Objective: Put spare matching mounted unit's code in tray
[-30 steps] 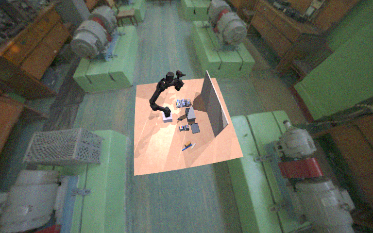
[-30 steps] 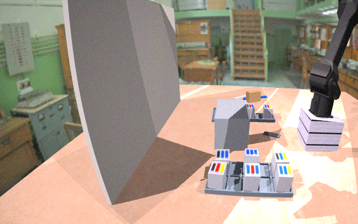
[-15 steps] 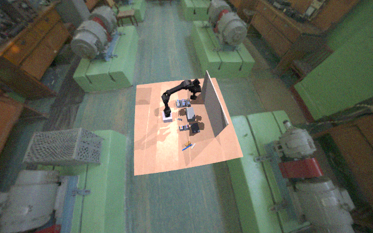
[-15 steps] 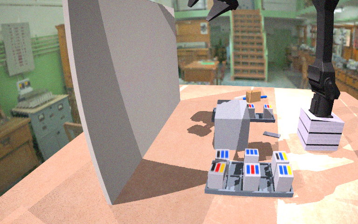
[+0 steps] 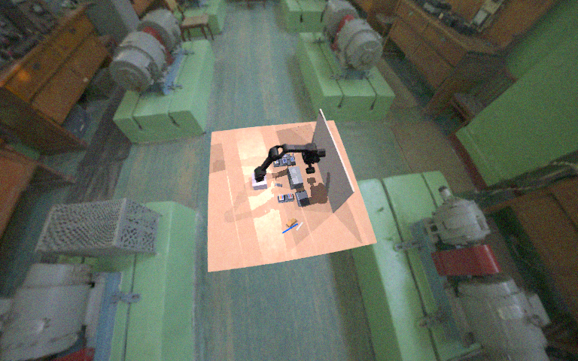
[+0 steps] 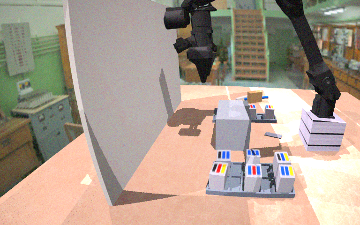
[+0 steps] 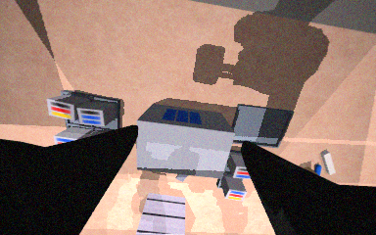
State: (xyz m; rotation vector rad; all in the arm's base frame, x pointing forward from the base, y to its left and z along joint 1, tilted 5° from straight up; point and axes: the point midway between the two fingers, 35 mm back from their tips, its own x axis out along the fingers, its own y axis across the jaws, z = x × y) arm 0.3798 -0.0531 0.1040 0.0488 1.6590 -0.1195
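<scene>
My gripper tip is 8 cm past the grey mounted unit, 2 cm to the right of it and 14 cm above it. The rest, counted from my gripper tip: tall grey panel: 17 cm ahead, 1 cm to the right, 3 cm above; then cardboard box: 22 cm behind, 35 cm to the right, 17 cm below.
</scene>
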